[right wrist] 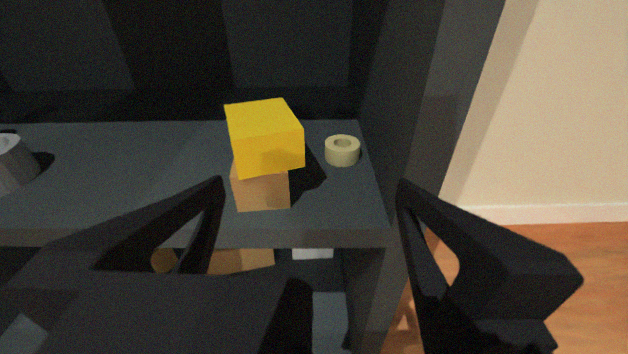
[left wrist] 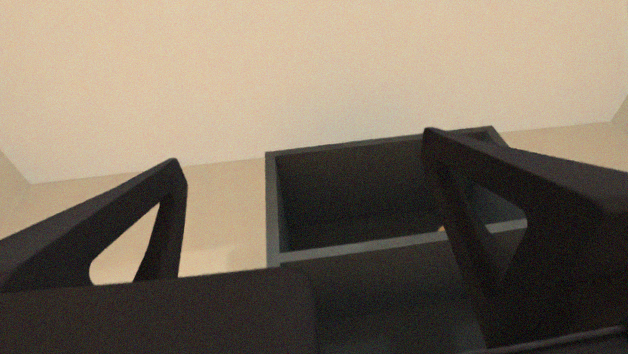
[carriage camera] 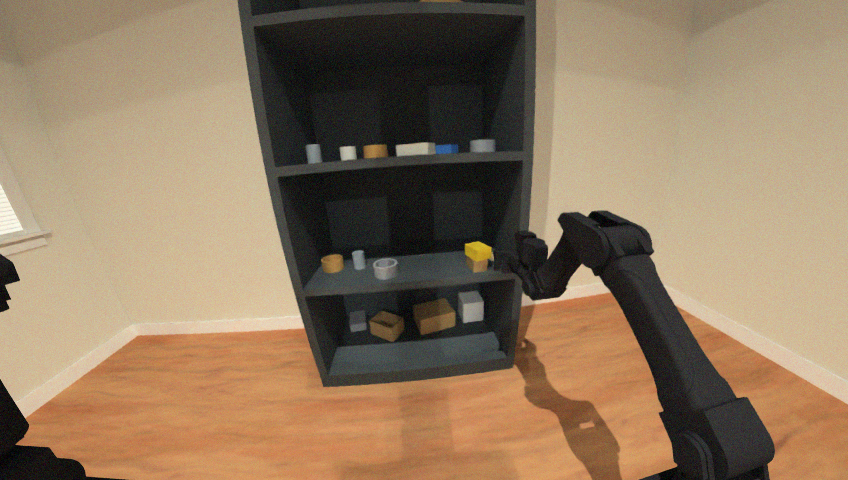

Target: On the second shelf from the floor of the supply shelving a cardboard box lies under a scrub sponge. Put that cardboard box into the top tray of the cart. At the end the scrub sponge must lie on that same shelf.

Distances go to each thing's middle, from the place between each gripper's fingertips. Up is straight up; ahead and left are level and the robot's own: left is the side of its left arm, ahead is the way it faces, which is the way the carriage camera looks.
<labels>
Now: the yellow scrub sponge (right wrist: 266, 137) 810 mm ahead of my left hand, 610 mm to the right of it and 410 mm below it. The rest, counted from my left hand: cardboard box (right wrist: 267, 192): 800 mm ahead, 610 mm to the right, 460 mm below.
Right now my right hand is 160 mm short of the yellow scrub sponge, 50 mm to the right of it and 50 mm above it. The rest, counted from my right hand: cardboard box: 160 mm ahead, 60 mm to the left, 100 mm below.
</labels>
